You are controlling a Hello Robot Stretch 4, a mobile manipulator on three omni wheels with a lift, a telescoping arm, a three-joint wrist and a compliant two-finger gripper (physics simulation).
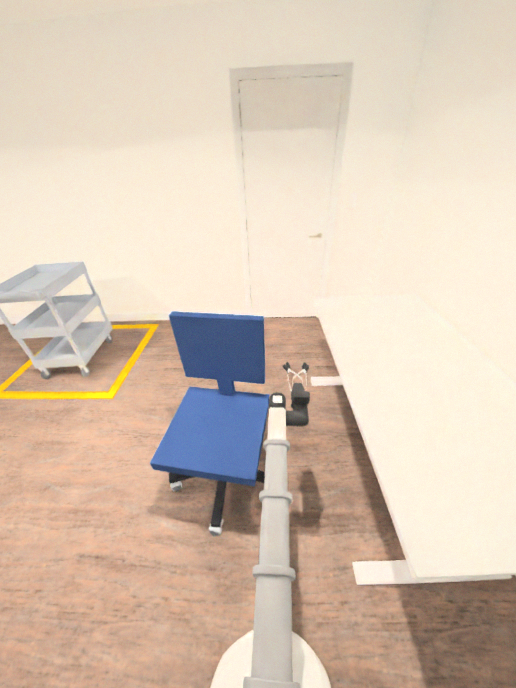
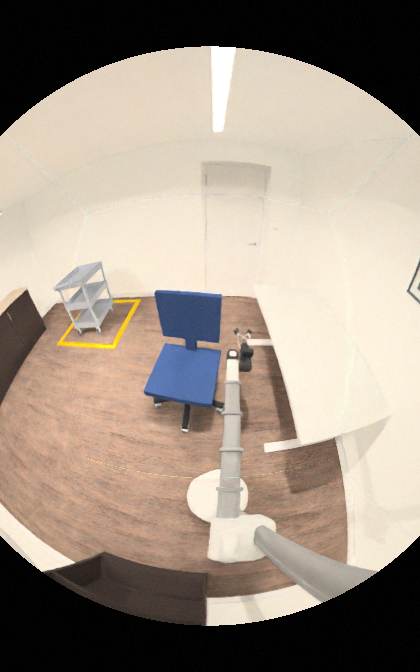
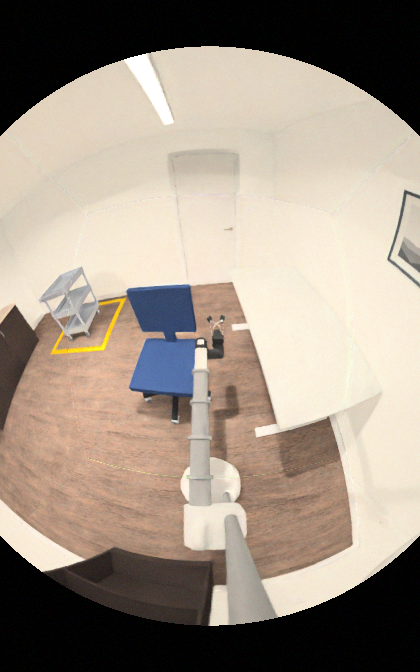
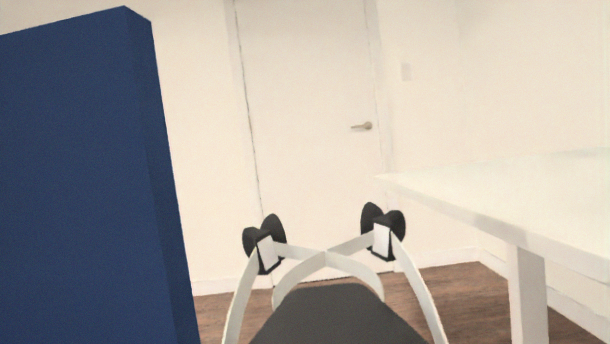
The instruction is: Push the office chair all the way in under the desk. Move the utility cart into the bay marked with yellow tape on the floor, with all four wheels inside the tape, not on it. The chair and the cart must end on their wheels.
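Frame: origin at the robot's base, x right, y ahead, z up, level; millimetres.
Where they show: gripper, fingertip midpoint: (image 1: 295,363) (image 4: 322,226).
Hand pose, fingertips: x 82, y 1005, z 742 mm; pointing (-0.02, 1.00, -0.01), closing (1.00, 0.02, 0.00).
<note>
After its pixels a point has its place.
The blue office chair (image 1: 213,433) @(x -312, y 810, z 443 mm) (image 2: 185,372) (image 3: 162,365) (image 4: 80,190) @(x -147, y 1046, z 792 mm) stands upright left of the white desk (image 1: 427,416) @(x 588, y 759, z 694 mm) (image 2: 320,360) (image 3: 300,350) (image 4: 550,200) @(x 390, y 1197, z 694 mm), outside it, backrest on the far side. The grey utility cart (image 1: 47,277) @(x -2038, y 2051, z 767 mm) (image 2: 82,274) (image 3: 65,282) stands upright in the yellow tape bay (image 1: 55,395) @(x -1893, y 1398, z -26 mm) (image 2: 87,345) (image 3: 77,350); its visible wheels are inside the tape, a rear one is hidden. My gripper (image 1: 296,366) @(x 82, y 1005, z 742 mm) (image 2: 243,332) (image 3: 216,318) (image 4: 322,226) @(x 82, y 1005, z 742 mm) is open and empty, between the backrest's right edge and the desk. My arm covers part of the seat's right side.
A white desk foot (image 1: 383,572) (image 2: 280,445) (image 3: 266,430) reaches out over the floor at the desk's near end. A closed door (image 1: 288,183) @(x 66, y 2713, z 1341 mm) is in the far wall. A dark cabinet (image 2: 17,345) (image 3: 15,365) stands at the left wall. A dark open-topped unit (image 2: 150,595) (image 3: 150,592) is behind my base.
</note>
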